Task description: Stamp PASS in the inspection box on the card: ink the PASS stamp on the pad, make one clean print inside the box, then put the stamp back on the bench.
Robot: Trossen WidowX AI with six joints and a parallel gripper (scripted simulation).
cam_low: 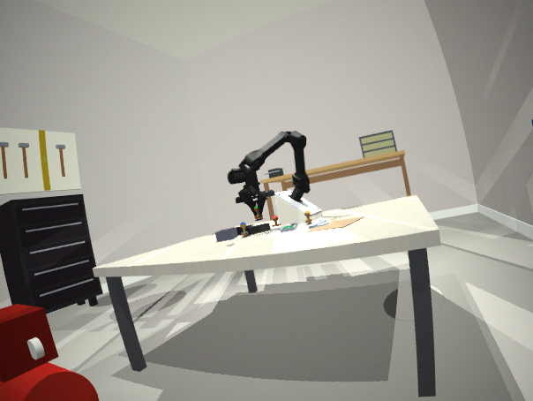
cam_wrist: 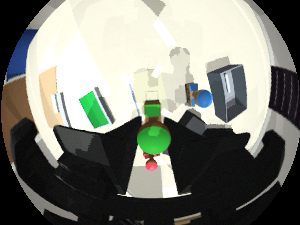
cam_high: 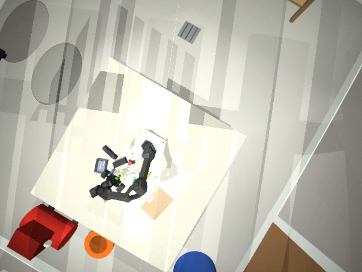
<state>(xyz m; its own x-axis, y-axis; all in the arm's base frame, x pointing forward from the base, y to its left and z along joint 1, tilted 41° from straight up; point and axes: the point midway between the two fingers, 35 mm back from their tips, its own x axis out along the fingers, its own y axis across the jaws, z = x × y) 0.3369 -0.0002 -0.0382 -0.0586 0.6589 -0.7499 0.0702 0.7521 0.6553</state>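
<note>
Right now the blue-knobbed stamp is 8 cm to the right of my gripper tip, 6 cm below it and 2 cm ahead of it. Also, from my gripper tip: green ink pad 13 cm to the left, 8 cm below, 2 cm behind; red-knobbed stamp 14 cm behind, 7 cm below; green-knobbed stamp right at my gripper tip.
</note>
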